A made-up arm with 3 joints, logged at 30 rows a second.
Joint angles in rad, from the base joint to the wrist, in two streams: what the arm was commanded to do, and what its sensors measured. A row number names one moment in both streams.
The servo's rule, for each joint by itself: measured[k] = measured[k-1] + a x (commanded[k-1-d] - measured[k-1]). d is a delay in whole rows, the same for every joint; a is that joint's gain. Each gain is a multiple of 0.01, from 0.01 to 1. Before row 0 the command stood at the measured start. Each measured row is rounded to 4 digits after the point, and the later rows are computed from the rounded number. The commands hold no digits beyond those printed.
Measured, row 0:
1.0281, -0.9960, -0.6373
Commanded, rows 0 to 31:
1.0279, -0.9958, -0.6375
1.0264, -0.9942, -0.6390
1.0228, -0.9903, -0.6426
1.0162, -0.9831, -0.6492
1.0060, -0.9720, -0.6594
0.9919, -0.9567, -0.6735
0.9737, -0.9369, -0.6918
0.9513, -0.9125, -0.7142
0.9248, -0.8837, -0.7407
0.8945, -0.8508, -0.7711
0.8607, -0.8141, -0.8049
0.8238, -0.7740, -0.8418
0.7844, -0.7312, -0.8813
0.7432, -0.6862, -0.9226
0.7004, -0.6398, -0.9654
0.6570, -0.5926, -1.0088
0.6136, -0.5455, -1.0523
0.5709, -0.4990, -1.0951
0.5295, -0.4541, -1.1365
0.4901, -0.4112, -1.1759
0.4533, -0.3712, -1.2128
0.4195, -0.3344, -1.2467
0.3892, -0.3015, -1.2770
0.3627, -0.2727, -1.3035
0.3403, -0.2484, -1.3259
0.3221, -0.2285, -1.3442
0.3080, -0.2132, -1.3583
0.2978, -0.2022, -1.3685
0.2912, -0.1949, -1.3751
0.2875, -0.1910, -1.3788
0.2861, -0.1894, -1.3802
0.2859, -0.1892, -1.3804
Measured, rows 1 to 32:
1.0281, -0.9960, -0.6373
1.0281, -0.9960, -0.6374
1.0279, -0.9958, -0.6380
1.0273, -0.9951, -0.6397
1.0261, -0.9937, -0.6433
1.0239, -0.9911, -0.6494
1.0204, -0.9870, -0.6586
1.0153, -0.9810, -0.6712
1.0083, -0.9728, -0.6875
0.9991, -0.9621, -0.7077
0.9876, -0.9487, -0.7318
0.9736, -0.9325, -0.7596
0.9571, -0.9135, -0.7908
0.9381, -0.8916, -0.8252
0.9167, -0.8670, -0.8622
0.8929, -0.8397, -0.9014
0.8670, -0.8100, -0.9422
0.8391, -0.7783, -0.9840
0.8096, -0.7448, -1.0262
0.7788, -0.7099, -1.0681
0.7470, -0.6741, -1.1091
0.7147, -0.6378, -1.1485
0.6822, -0.6014, -1.1858
0.6500, -0.5654, -1.2205
0.6184, -0.5303, -1.2520
0.5878, -0.4965, -1.2801
0.5586, -0.4643, -1.3045
0.5310, -0.4342, -1.3249
0.5053, -0.4064, -1.3415
0.4817, -0.3810, -1.3543
0.4603, -0.3582, -1.3636
0.4411, -0.3379, -1.3699
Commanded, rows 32 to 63:
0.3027, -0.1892, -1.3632
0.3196, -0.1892, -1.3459
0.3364, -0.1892, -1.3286
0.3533, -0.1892, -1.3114
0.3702, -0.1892, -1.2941
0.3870, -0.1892, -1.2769
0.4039, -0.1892, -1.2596
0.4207, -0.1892, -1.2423
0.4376, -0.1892, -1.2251
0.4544, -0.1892, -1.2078
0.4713, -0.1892, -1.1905
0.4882, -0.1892, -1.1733
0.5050, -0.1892, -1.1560
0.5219, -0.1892, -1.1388
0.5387, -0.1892, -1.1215
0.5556, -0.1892, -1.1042
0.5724, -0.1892, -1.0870
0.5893, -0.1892, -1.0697
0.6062, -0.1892, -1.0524
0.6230, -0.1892, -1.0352
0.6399, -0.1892, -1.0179
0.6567, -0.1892, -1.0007
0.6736, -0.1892, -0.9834
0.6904, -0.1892, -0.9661
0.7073, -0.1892, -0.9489
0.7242, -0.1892, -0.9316
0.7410, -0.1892, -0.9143
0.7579, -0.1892, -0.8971
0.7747, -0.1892, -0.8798
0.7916, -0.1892, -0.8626
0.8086, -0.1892, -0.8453
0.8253, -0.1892, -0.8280
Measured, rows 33 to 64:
0.4240, -0.3201, -1.3739
0.4107, -0.3044, -1.3698
0.4007, -0.2906, -1.3607
0.3936, -0.2784, -1.3485
0.3892, -0.2677, -1.3344
0.3871, -0.2583, -1.3191
0.3871, -0.2500, -1.3031
0.3889, -0.2427, -1.2866
0.3924, -0.2363, -1.2698
0.3974, -0.2306, -1.2528
0.4037, -0.2256, -1.2357
0.4111, -0.2212, -1.2185
0.4196, -0.2174, -1.2013
0.4290, -0.2140, -1.1841
0.4392, -0.2110, -1.1669
0.4501, -0.2084, -1.1496
0.4617, -0.2061, -1.1323
0.4739, -0.2041, -1.1151
0.4866, -0.2023, -1.0978
0.4998, -0.2007, -1.0805
0.5134, -0.1993, -1.0633
0.5273, -0.1981, -1.0460
0.5415, -0.1970, -1.0288
0.5560, -0.1961, -1.0115
0.5708, -0.1953, -0.9942
0.5858, -0.1946, -0.9770
0.6010, -0.1940, -0.9597
0.6164, -0.1934, -0.9424
0.6320, -0.1929, -0.9252
0.6477, -0.1925, -0.9079
0.6635, -0.1921, -0.8907
0.6795, -0.1918, -0.8734

